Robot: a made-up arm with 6 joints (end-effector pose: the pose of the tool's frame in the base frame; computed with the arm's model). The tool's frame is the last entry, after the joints. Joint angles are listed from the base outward.
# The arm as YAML. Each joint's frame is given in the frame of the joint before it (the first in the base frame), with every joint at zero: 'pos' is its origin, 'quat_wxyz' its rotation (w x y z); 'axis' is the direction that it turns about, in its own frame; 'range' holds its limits. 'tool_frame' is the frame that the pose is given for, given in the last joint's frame.
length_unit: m
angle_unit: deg
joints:
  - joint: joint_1
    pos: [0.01, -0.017, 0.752]
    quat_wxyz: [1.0, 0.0, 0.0, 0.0]
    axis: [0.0, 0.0, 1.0]
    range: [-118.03, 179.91]
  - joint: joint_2
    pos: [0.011, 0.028, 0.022]
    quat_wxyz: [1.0, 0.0, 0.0, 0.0]
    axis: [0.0, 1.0, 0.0]
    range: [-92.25, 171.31]
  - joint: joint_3
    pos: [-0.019, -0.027, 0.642]
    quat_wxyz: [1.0, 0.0, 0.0, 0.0]
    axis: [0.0, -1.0, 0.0]
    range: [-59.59, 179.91]
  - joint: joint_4
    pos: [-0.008, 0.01, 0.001]
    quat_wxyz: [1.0, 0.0, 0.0, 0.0]
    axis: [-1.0, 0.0, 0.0]
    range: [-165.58, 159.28]
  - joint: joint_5
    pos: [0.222, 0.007, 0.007]
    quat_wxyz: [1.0, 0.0, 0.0, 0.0]
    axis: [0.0, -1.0, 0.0]
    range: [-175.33, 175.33]
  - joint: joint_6
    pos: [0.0, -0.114, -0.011]
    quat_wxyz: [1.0, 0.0, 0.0, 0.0]
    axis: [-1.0, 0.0, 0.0]
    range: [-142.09, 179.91]
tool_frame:
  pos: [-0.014, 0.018, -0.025]
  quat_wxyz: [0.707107, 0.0, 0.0, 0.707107]
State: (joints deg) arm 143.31 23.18 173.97 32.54 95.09 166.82
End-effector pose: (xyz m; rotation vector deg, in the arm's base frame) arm 0.0435 0.0864 1.4159 50.54 30.41 11.08
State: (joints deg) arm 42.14 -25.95 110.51 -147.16 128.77 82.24
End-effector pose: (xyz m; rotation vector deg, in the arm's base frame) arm -0.3681 -0.2097 1.5737 106.64 -80.81 62.71
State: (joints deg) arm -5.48 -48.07 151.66 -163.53 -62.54 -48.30
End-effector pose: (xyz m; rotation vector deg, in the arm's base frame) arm -0.6532 0.1276 1.1541 38.69 -84.84 -117.07
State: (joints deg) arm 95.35 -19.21 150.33 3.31 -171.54 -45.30
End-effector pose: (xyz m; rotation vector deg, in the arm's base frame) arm 0.1153 -0.4545 1.3854 -72.37 -5.90 -160.76
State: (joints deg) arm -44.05 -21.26 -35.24 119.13 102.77 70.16
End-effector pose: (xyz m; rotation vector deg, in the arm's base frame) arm 0.0836 0.0131 1.4102 147.39 -42.53 -63.54
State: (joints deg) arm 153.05 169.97 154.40 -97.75 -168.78 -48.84
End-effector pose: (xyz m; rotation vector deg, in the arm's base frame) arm -0.2899 0.1376 0.0098 52.75 -129.48 44.03
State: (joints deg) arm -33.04 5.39 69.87 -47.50 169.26 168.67
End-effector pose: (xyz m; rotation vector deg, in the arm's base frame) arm 0.1702 -0.2077 1.5765 55.69 -36.17 -86.29
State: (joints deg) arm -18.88 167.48 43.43 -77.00 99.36 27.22
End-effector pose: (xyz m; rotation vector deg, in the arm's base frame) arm -0.0480 -0.0098 -0.0064 0.99 60.29 -2.96
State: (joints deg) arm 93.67 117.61 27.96 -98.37 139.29 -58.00
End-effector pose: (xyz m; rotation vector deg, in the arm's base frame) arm -0.0404 0.4958 0.2624 4.51 -81.29 97.22
